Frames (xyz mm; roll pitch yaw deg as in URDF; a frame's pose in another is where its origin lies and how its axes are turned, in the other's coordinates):
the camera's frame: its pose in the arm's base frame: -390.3 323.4 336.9 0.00 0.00 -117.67
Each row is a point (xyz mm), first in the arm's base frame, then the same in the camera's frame.
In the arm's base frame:
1: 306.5 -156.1 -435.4
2: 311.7 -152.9 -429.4
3: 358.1 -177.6 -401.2
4: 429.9 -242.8 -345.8
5: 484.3 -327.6 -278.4
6: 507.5 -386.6 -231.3
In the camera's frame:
1: 101.1 839.8 -772.3
2: 95.8 842.9 -766.3
3: 96.2 895.5 -738.1
4: 120.6 989.3 -682.7
5: 170.4 1076.9 -615.3
6: 211.9 1124.8 -568.2

